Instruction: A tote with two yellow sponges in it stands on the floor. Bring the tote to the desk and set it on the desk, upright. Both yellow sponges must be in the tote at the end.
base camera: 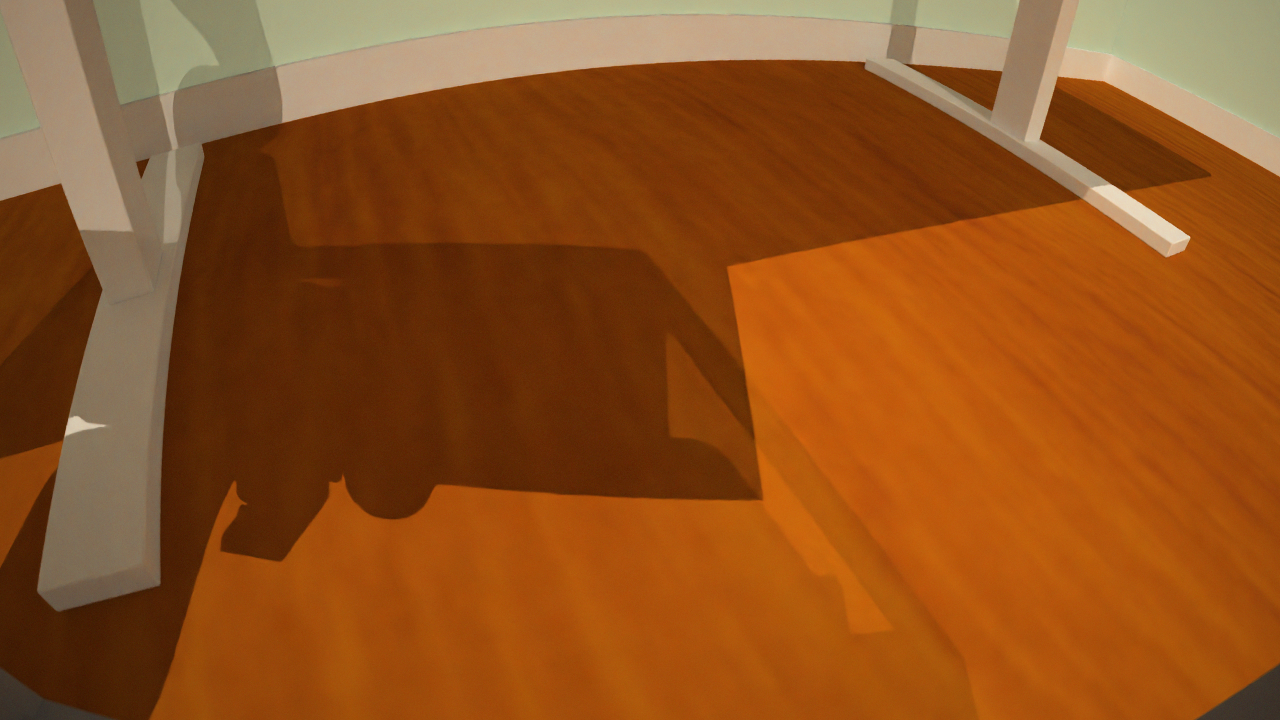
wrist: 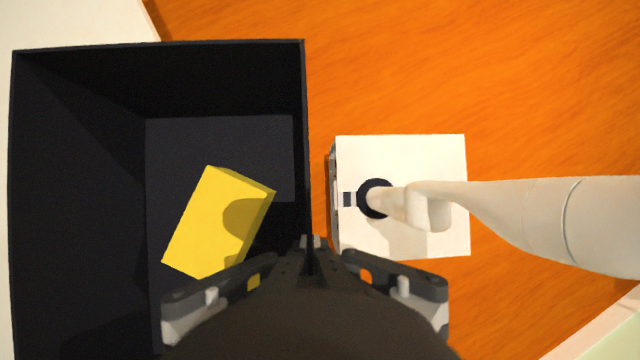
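Seen in the pictures: gripper, fingertip midpoint: (wrist: 310, 244); arm's base, origin of the base link: (wrist: 377, 198).
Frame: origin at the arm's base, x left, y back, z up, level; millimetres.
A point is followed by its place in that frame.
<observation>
The black tote (wrist: 75, 175) {x -73, y -448, z 506 mm} fills the left of the wrist view, upright with its open top toward the camera. My gripper (wrist: 310, 244) {x -3, y -253, z 487 mm} is shut on the tote's near side wall, at its rim. One yellow sponge (wrist: 212, 225) {x -24, y -344, z 487 mm} lies tilted on the tote floor. A small yellow patch of a second sponge (wrist: 253, 282) {x 38, y -313, z 472 mm} shows through the gripper linkage; the rest of it is hidden. The pale desk top (wrist: 75, 22) {x -400, y -713, z 324 mm} shows beyond the tote's upper left corner and along its left side. In the base view the desk's left leg foot (base camera: 111, 402) and right leg (base camera: 1038, 71) {x -630, y -1077, z -248 mm} stand on the floor.
The white mobile base (wrist: 405, 155) {x -165, y 128, z -14 mm} stands on the floor right of the tote, with the pale arm (wrist: 525, 215) {x -18, y -26, z 486 mm} reaching right. A wall with a baseboard (base camera: 581, 44) {x 83, y -1208, z -351 mm} runs behind the desk legs. Shadows of the desk, arm and tote fall across the wooden floor (base camera: 939, 358) {x -265, y -526, z -396 mm}.
</observation>
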